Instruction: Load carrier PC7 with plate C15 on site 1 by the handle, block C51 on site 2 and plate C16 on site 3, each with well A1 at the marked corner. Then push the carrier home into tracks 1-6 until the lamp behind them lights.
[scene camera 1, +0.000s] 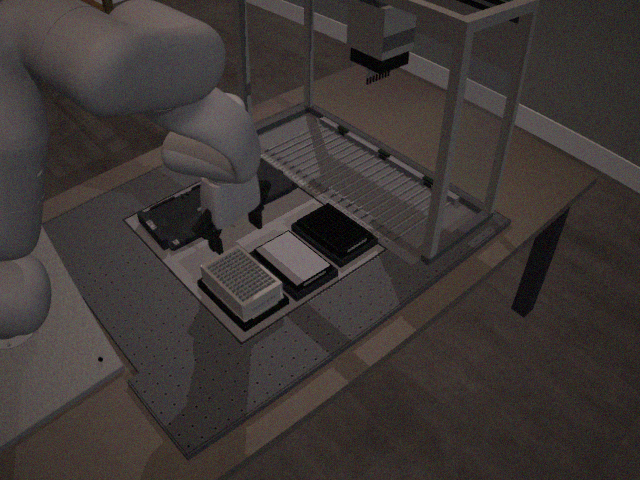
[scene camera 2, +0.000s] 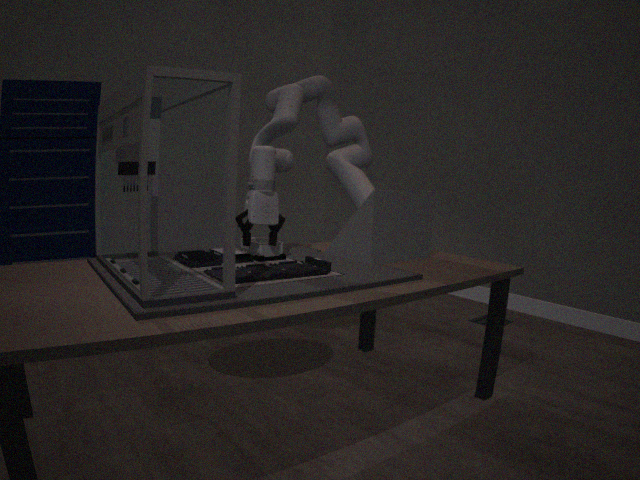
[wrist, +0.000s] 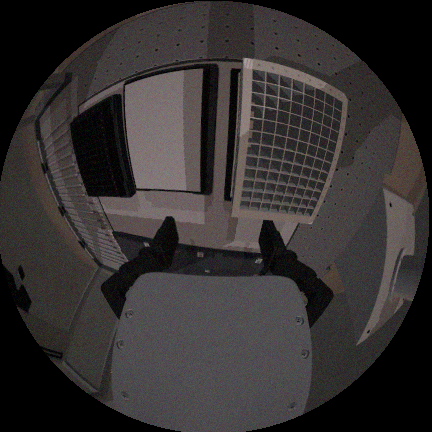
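Pixels of known places: gripper, fingertip midpoint: (scene camera 1: 236, 237) (scene camera 2: 259, 245) (wrist: 218, 228); arm's base, link origin: (scene camera 2: 377, 217).
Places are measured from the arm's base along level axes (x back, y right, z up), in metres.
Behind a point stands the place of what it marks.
My gripper (scene camera 1: 236, 236) @(y 0.109, x -0.418, z -0.076 m) (scene camera 2: 260, 243) @(y 0.109, x -0.418, z -0.076 m) (wrist: 218, 228) @(y 0.109, x -0.418, z -0.076 m) is open and empty, low between the dark carrier and the row of labware. The carrier (scene camera 1: 178, 217) @(y -0.060, x -0.413, z -0.116 m) (scene camera 2: 279, 269) @(y -0.043, x -0.472, z -0.116 m) (wrist: 220, 257) @(y 0.003, x -0.427, z -0.116 m) lies flat, partly hidden by the gripper in scene camera 1. A pale deep-well block (scene camera 1: 263, 302) @(y 0.243, x -0.344, z -0.092 m) (wrist: 246, 115) @(y 0.206, x -0.389, z -0.073 m) sits on a black holder nearest the robot base. A white-topped plate (scene camera 1: 294, 255) @(y 0.203, x -0.469, z -0.101 m) (wrist: 155, 135) @(y 0.202, x -0.468, z -0.101 m) stands on the middle holder, a black plate (scene camera 1: 330, 227) @(y 0.204, x -0.574, z -0.104 m) (wrist: 97, 150) @(y 0.213, x -0.558, z -0.102 m) on the one nearest the tracks. Their labels and marked corners are too dark to read. No lit lamp shows.
The ribbed track deck (scene camera 1: 330, 155) @(y 0.035, x -0.789, z -0.124 m) (wrist: 70, 170) @(y 0.212, x -0.703, z -0.127 m) lies beyond the carrier, inside a frame with upright posts (scene camera 1: 448, 155) @(y 0.396, x -0.630, z 0.121 m) (scene camera 2: 231, 180) @(y -0.180, x -0.731, z 0.123 m). A black pipetting head (scene camera 1: 379, 59) @(y 0.164, x -0.765, z 0.170 m) (scene camera 2: 128, 167) hangs above the deck. The holders stand on a pale sheet (scene camera 1: 180, 258) @(y 0.025, x -0.343, z -0.127 m) (wrist: 150, 215) @(y 0.091, x -0.530, z -0.127 m).
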